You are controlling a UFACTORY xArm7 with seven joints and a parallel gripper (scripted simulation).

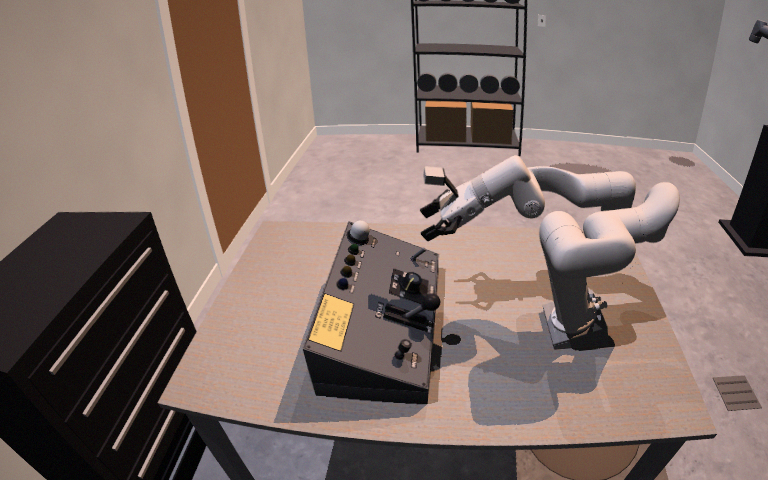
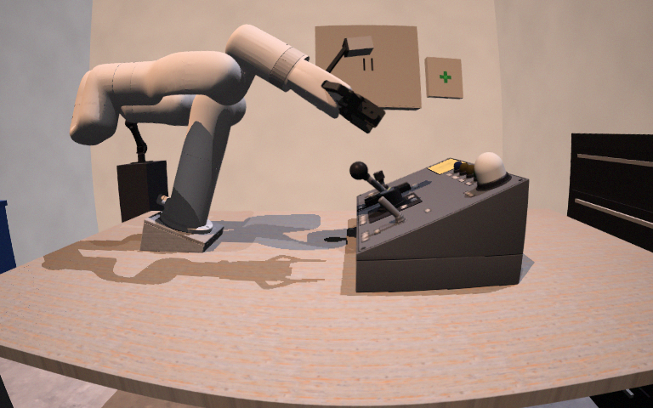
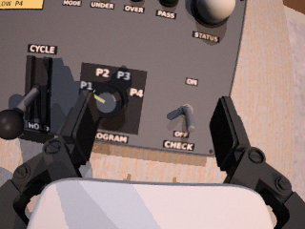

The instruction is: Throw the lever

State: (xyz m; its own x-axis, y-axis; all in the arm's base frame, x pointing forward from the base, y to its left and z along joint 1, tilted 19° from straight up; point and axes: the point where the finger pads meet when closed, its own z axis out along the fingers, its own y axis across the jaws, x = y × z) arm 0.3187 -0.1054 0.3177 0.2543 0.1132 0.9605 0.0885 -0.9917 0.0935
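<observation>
Right now my hand is 14 cm above the program rotary knob, 7 cm to the right of it and 4 cm short of it. From my hand the other things lie so: dark grey console 16 cm below, 12 cm to the left, 6 cm ahead; small mode toggle 30 cm to the left, 13 cm below, 2 cm ahead.
</observation>
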